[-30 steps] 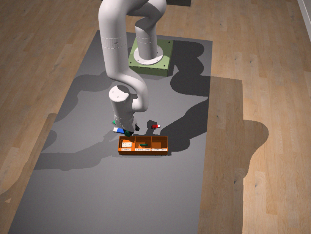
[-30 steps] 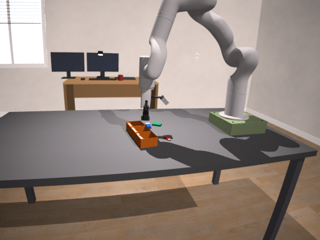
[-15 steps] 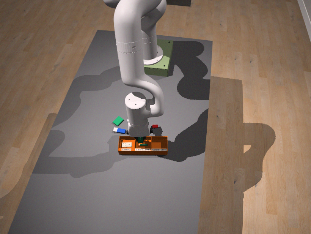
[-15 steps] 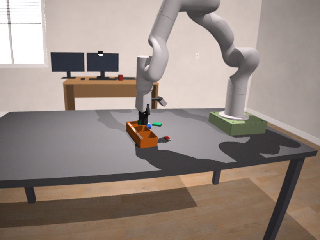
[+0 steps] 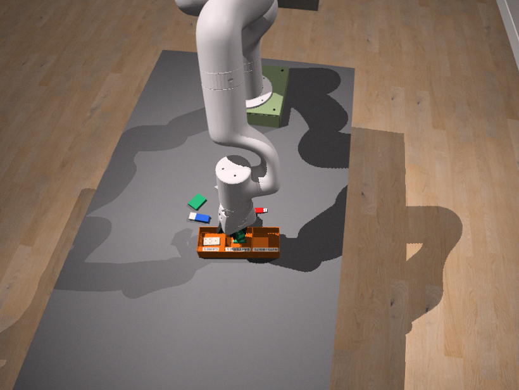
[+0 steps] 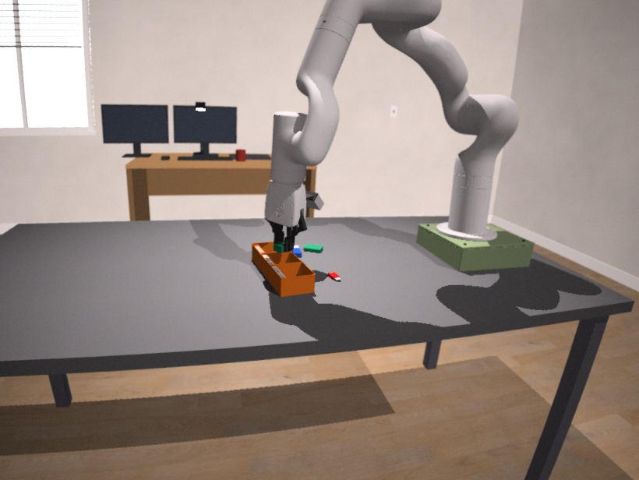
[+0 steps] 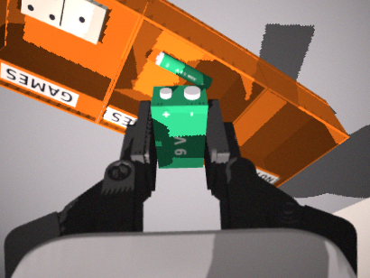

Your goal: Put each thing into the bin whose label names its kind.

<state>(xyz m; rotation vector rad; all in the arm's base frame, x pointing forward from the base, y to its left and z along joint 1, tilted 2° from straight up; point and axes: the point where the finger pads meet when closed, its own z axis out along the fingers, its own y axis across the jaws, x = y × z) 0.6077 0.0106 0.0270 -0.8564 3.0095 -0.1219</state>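
The orange three-part bin is 70 mm below my hand and 10 mm ahead of it. Also, from my hand: white domino (90 mm to the right, 80 mm below); green 9 V battery (10 mm to the right, 10 mm below, 10 mm behind); green cylindrical battery (80 mm below).
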